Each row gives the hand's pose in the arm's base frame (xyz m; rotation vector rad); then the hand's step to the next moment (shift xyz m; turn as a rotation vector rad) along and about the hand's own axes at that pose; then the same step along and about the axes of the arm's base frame.
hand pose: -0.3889 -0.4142 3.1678 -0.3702 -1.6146 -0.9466
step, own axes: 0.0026 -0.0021 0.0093 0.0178 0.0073 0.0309
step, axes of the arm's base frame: -0.0084 0.0049 0.0016 -0.0207 0.0230 0.0191
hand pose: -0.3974 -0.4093 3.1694 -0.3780 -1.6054 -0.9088
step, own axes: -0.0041 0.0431 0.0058 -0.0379 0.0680 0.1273
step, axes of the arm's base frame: 0.0265 0.0329 0.0111 -0.0311 0.1454 -0.0123
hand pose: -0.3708 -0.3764 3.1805 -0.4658 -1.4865 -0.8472
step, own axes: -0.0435 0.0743 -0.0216 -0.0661 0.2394 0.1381
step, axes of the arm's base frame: 0.0740 0.0407 -0.0272 0.0906 0.2693 -0.0006
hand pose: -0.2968 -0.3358 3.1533 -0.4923 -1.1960 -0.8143
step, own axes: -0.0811 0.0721 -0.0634 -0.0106 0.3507 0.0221
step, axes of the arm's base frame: 0.0834 0.0232 -0.0911 0.2562 0.2395 0.0241
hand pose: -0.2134 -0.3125 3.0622 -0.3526 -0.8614 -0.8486
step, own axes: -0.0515 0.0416 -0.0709 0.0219 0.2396 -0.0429
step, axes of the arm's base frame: 0.0505 0.0109 -0.0821 0.2157 0.1148 0.0032
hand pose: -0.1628 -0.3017 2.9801 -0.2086 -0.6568 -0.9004
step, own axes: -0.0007 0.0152 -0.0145 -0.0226 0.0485 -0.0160
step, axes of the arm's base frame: 0.0179 0.0036 -0.0103 0.0349 0.0379 -0.0216
